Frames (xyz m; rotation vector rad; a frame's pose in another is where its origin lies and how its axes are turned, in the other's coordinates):
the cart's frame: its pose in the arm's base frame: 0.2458 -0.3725 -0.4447 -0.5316 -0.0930 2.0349
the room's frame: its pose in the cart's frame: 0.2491 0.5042 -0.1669 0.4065 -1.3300 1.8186
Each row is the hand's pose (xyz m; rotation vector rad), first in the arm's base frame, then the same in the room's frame.
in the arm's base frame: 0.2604 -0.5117 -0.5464 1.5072 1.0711 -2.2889
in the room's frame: 0.0601 0.2720 0.4625 -0.1834 2.1551 -0.1942
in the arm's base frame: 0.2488 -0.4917 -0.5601 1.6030 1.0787 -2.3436
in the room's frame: 0.0425 0.2543 0.4526 -0.2011 2.2054 -0.2990
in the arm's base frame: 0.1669 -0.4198 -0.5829 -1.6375 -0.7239 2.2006
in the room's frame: 0.0121 0.1570 0.4079 -0.1612 2.2867 -0.8584
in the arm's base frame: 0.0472 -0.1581 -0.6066 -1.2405 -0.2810 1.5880
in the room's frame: -0.1242 -0.0976 0.4026 -0.3497 2.1330 -1.8944
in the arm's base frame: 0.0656 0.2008 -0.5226 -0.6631 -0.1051 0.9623
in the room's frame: -0.2988 -0.3606 0.5938 0.7960 -1.3459 2.5508
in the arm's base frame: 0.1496 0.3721 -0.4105 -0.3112 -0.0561 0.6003
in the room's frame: -0.3607 -0.4575 0.7828 0.9902 -0.6790 2.4975
